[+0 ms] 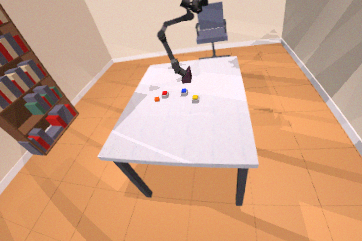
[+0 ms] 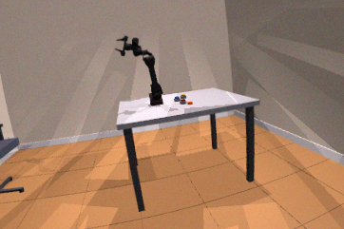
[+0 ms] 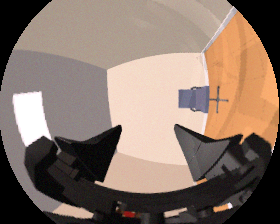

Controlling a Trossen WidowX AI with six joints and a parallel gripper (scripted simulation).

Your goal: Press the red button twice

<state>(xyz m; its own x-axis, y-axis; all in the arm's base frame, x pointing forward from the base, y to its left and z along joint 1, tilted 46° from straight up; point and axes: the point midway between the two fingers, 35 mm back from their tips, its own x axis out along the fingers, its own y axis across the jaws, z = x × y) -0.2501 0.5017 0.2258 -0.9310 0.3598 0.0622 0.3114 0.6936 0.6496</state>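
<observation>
Right now my gripper tip is 550 mm above the red button, 480 mm short of it and 340 mm to the left of it. The rest, counted from my gripper tip: orange block 580 mm below, 520 mm ahead, 400 mm to the right; then blue button 550 mm below, 480 mm ahead, 190 mm to the right; then yellow button 570 mm ahead, 550 mm below, 100 mm to the right.
</observation>
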